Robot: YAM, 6 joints.
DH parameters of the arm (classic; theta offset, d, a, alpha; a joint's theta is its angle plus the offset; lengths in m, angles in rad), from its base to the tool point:
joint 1: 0 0.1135 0.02 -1.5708
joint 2: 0 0 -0.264 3.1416
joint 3: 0.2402 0 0.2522 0
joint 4: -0.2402 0 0.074 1.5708
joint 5: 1.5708 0 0 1.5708
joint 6: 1.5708 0.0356 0 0
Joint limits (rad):
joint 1: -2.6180..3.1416
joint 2: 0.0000..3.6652
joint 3: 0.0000..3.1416
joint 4: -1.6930..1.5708
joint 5: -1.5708..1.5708
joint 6: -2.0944..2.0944
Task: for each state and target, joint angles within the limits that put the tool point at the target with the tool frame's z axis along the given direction. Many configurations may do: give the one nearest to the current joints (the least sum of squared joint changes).
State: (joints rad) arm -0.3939 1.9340 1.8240 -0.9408 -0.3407 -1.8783
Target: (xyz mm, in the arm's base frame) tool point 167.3 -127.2 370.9 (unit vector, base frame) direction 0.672 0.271 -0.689
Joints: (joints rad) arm -0.7621 1.2505 1.4148 -1.3256 -0.7210 -1.8783
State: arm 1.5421 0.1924 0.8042 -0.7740 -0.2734 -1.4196
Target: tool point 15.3 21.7 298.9 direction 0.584 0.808 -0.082
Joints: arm 0.9100 0.0020 0.6386 -0.7187 -0.0348 -1.4196
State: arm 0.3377 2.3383 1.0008 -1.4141 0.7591 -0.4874
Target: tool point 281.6 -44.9 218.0 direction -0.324 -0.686 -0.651
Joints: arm -0.0697 1.7929 1.3056 -1.4837 0.7854 -0.4874
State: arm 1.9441 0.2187 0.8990 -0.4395 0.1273 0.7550
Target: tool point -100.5 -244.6 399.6 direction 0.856 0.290 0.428
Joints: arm 1.0962 0.0021 1.7594 -1.1744 0.6801 0.7550
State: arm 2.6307 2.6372 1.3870 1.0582 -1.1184 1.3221
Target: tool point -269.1 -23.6 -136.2 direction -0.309 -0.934 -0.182
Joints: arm 3.1043 3.0080 0.8532 1.5684 -1.2358 1.3221
